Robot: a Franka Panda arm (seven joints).
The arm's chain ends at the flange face. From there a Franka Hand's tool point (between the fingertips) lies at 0.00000 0.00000 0.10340 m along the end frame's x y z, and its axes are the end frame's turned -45 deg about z.
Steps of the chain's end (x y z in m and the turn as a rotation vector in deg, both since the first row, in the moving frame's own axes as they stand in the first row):
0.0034 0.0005 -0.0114 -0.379 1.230 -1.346
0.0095 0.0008 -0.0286 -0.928 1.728 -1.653
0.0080 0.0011 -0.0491 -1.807 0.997 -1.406
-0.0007 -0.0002 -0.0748 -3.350 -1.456 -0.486
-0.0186 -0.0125 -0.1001 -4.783 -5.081 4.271
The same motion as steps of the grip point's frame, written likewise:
0.0032 0.0048 -0.0114 -1.138 0.602 -1.346
0.0072 0.0107 -0.0287 -1.878 0.566 -1.653
0.0039 0.0100 -0.0492 -1.983 -0.573 -1.406
-0.0065 0.0018 -0.0750 -1.339 -3.398 -0.486
-0.0168 -0.0228 -0.1009 0.211 -6.975 4.271

